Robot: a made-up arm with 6 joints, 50 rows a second.
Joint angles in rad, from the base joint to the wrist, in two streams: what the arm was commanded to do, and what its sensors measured. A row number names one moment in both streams.
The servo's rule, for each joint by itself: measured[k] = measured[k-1] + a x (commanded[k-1-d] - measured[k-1]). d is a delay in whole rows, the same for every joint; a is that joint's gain. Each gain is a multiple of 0.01, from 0.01 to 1. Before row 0 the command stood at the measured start. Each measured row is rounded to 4 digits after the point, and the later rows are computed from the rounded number. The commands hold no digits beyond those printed.
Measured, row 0:
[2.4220 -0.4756 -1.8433 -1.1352 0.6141 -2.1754]
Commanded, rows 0 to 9:
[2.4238 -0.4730 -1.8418 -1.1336 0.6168 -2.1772]
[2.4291 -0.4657 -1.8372 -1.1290 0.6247 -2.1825]
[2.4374 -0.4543 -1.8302 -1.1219 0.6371 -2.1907]
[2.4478 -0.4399 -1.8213 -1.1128 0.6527 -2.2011]
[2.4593 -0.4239 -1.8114 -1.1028 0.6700 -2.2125]
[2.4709 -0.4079 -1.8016 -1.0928 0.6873 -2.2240]
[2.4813 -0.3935 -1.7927 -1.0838 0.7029 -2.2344]
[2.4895 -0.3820 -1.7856 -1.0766 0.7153 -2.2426]
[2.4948 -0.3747 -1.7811 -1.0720 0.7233 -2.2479]
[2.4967 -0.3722 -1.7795 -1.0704 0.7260 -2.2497]
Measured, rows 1 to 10:
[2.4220 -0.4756 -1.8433 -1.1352 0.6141 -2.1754]
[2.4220 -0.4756 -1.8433 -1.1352 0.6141 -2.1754]
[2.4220 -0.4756 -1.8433 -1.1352 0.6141 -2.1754]
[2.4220 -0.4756 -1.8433 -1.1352 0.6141 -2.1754]
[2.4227 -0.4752 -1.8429 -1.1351 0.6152 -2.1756]
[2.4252 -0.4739 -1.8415 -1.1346 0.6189 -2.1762]
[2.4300 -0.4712 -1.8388 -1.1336 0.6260 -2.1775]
[2.4369 -0.4668 -1.8346 -1.1319 0.6364 -2.1796]
[2.4456 -0.4608 -1.8290 -1.1296 0.6495 -2.1826]
[2.4555 -0.4534 -1.8224 -1.1267 0.6642 -2.1863]
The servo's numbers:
d 4
a 0.39 0.14 0.24 0.08 0.39 0.09

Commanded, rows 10 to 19:
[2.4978 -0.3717 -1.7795 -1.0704 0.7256 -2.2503]
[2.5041 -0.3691 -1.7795 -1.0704 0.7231 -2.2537]
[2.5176 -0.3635 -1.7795 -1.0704 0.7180 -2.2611]
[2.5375 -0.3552 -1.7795 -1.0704 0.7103 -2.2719]
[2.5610 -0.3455 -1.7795 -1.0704 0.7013 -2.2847]
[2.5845 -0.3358 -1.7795 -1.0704 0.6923 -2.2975]
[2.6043 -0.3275 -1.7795 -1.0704 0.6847 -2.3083]
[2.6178 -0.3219 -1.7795 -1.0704 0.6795 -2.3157]
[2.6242 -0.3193 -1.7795 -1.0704 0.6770 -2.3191]
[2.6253 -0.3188 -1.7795 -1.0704 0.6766 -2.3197]
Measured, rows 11 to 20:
[2.4656 -0.4450 -1.8153 -1.1233 0.6793 -2.1906]
[2.4749 -0.4362 -1.8082 -1.1196 0.6933 -2.1953]
[2.4827 -0.4276 -1.8017 -1.1158 0.7050 -2.2000]
[2.4882 -0.4198 -1.7964 -1.1122 0.7132 -2.2045]
[2.4919 -0.4131 -1.7923 -1.1089 0.7180 -2.2086]
[2.4967 -0.4069 -1.7892 -1.1058 0.7200 -2.2127]
[2.5049 -0.4008 -1.7869 -1.1030 0.7192 -2.2171]
[2.5176 -0.3944 -1.7851 -1.1004 0.7157 -2.2220]
[2.5345 -0.3876 -1.7838 -1.0980 0.7101 -2.2276]
[2.5540 -0.3803 -1.7828 -1.0958 0.7032 -2.2339]

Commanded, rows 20 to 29:
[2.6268 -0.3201 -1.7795 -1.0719 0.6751 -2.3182]
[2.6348 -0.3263 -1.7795 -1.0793 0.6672 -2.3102]
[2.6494 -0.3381 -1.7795 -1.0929 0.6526 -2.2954]
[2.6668 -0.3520 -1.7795 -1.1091 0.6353 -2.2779]
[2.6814 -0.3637 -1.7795 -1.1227 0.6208 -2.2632]
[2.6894 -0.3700 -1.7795 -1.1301 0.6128 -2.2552]
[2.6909 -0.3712 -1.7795 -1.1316 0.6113 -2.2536]
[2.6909 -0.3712 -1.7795 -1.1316 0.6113 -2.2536]
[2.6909 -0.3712 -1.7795 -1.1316 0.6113 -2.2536]
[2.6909 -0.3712 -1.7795 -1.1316 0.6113 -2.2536]
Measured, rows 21 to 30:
[2.5736 -0.3729 -1.7820 -1.0938 0.6960 -2.2406]
[2.5908 -0.3658 -1.7814 -1.0919 0.6896 -2.2474]
[2.6038 -0.3593 -1.7809 -1.0902 0.6847 -2.2539]
[2.6122 -0.3536 -1.7806 -1.0886 0.6815 -2.2598]
[2.6179 -0.3489 -1.7803 -1.0873 0.6790 -2.2651]
[2.6245 -0.3457 -1.7801 -1.0867 0.6744 -2.2692]
[2.6342 -0.3446 -1.7800 -1.0872 0.6659 -2.2716]
[2.6469 -0.3456 -1.7799 -1.0890 0.6540 -2.2722]
[2.6604 -0.3481 -1.7798 -1.0917 0.6411 -2.2714]
[2.6717 -0.3512 -1.7797 -1.0948 0.6301 -2.2699]

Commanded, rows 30 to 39:
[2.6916 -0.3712 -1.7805 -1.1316 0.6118 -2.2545]
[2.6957 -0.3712 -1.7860 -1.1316 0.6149 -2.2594]
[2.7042 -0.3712 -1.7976 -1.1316 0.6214 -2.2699]
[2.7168 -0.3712 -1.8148 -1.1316 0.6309 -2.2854]
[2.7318 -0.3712 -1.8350 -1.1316 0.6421 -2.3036]
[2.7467 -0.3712 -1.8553 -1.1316 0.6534 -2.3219]
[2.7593 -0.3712 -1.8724 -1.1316 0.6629 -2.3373]
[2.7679 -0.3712 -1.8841 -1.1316 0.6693 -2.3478]
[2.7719 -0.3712 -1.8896 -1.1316 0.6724 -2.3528]
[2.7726 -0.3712 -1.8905 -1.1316 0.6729 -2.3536]
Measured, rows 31 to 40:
[2.6792 -0.3540 -1.7797 -1.0977 0.6228 -2.2684]
[2.6838 -0.3564 -1.7797 -1.1004 0.6183 -2.2671]
[2.6866 -0.3585 -1.7797 -1.1029 0.6156 -2.2659]
[2.6883 -0.3603 -1.7797 -1.1052 0.6139 -2.2648]
[2.6896 -0.3618 -1.7799 -1.1073 0.6131 -2.2639]
[2.6920 -0.3631 -1.7814 -1.1092 0.6138 -2.2635]
[2.6968 -0.3642 -1.7853 -1.1110 0.6168 -2.2641]
[2.7046 -0.3652 -1.7924 -1.1126 0.6223 -2.2660]
[2.7152 -0.3660 -1.8026 -1.1141 0.6300 -2.2694]
[2.7275 -0.3667 -1.8152 -1.1155 0.6391 -2.2741]

